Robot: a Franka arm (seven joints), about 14 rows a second.
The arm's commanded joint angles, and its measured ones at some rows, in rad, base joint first. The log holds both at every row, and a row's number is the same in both.
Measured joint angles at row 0:
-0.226 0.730 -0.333 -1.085 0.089 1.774 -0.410
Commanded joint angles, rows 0 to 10:
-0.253 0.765 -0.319 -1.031 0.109 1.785 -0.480
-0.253 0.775 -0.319 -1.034 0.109 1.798 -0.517
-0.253 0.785 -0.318 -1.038 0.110 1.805 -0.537
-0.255 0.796 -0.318 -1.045 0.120 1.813 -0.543
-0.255 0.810 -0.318 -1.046 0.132 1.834 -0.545
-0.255 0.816 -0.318 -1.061 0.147 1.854 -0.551
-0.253 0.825 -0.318 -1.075 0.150 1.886 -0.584
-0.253 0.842 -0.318 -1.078 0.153 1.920 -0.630
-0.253 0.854 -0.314 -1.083 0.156 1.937 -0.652
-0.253 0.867 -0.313 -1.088 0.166 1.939 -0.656
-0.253 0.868 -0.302 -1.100 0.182 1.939 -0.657
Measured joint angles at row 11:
-0.239 0.865 -0.325 -1.090 0.151 1.927 -0.616
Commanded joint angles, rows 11 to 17:
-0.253 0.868 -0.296 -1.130 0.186 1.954 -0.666
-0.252 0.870 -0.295 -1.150 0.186 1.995 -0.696
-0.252 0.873 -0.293 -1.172 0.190 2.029 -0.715
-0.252 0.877 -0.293 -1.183 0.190 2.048 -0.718
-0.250 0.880 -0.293 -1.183 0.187 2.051 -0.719
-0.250 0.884 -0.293 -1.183 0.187 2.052 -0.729
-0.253 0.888 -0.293 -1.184 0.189 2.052 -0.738
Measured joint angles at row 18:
-0.240 0.898 -0.304 -1.174 0.173 2.040 -0.695
